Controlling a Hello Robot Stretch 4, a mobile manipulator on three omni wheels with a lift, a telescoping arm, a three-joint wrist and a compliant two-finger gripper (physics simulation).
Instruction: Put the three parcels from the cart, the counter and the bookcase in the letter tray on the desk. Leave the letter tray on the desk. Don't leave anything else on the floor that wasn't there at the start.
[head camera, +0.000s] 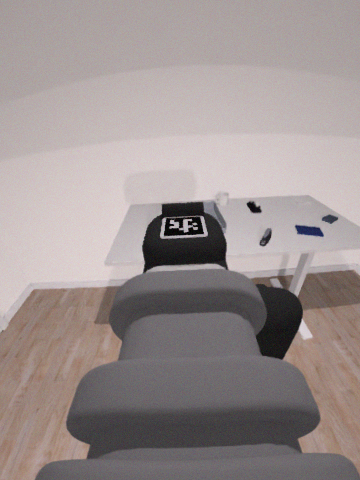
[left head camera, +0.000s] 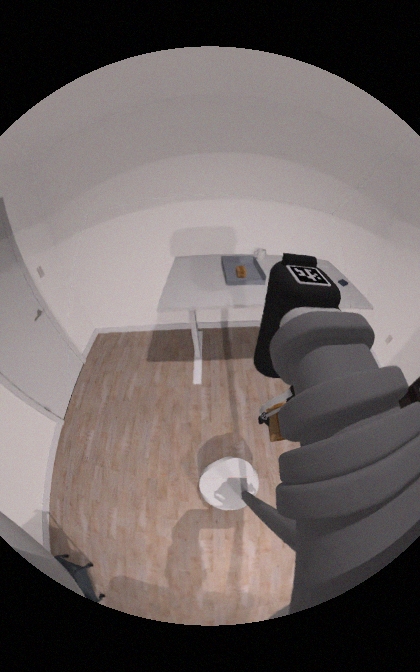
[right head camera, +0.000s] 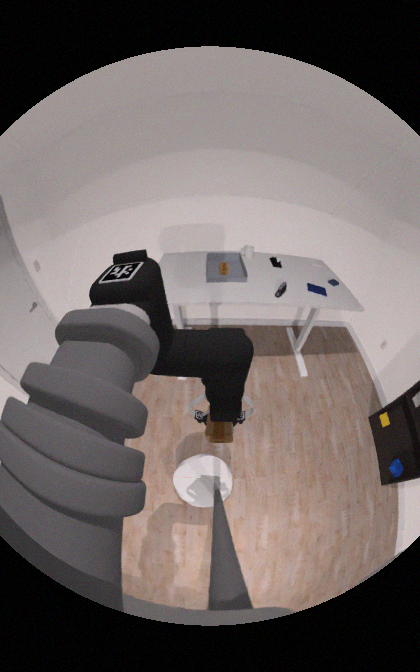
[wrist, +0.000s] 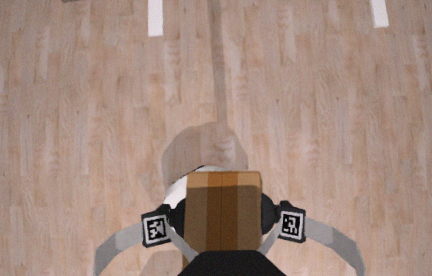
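Seen in the pictures: hand at its tool point: (wrist: 227, 213); robot's base at its link origin: (left head camera: 227, 482) (right head camera: 203, 479).
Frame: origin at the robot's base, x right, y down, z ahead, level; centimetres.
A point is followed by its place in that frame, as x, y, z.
Note:
My gripper (wrist: 223, 214) @(8.7, -106.0, 22.3) (right head camera: 220, 421) @(8.7, -106.0, 22.3) is shut on a brown parcel (wrist: 223, 215) @(8.3, -108.9, 22.9) (right head camera: 219, 432) @(8.4, -110.2, 18.2) with a darker tape stripe, and holds it above the floor, short of the desk. In the left head view a part of the held parcel (left head camera: 274, 429) @(6.0, -109.7, 18.6) shows beside the arm. The grey-blue letter tray (left head camera: 231, 281) @(2.5, -94.8, 108.8) (right head camera: 213, 278) @(3.7, -94.7, 108.9) stands on the left part of the white desk (head camera: 135, 240) @(-28.5, -92.2, 106.8) (left head camera: 185, 295) @(-25.5, -92.2, 98.3) (right head camera: 185, 295) @(-11.9, -92.2, 93.8). One orange-brown parcel (left head camera: 241, 271) @(10.0, -96.8, 118.8) (right head camera: 223, 268) @(10.0, -96.8, 118.9) lies in the tray. In the head view the wrist hides most of the tray (head camera: 220, 219) @(23.7, -94.8, 123.1). The cart and the counter are not recognisable in these views.
A white mug (head camera: 222, 198) @(30.1, -98.2, 151.0) (right head camera: 248, 251) @(30.8, -97.5, 150.8), a black object (head camera: 254, 207) @(50.5, -95.6, 137.7), a dark stapler-like object (head camera: 265, 237) @(42.8, -96.5, 96.7), a blue book (head camera: 309, 230) @(74.0, -93.4, 106.8) and a small dark-blue item (head camera: 330, 219) @(94.9, -94.0, 118.3) are on the desk. A dark bookcase (right head camera: 392, 445) @(189.9, -7.2, -4.5) stands at the right. A white disc (left head camera: 220, 492) @(-5.8, -18.7, -6.4) (right head camera: 192, 492) @(-5.9, -18.7, -9.4) is low, near my base.

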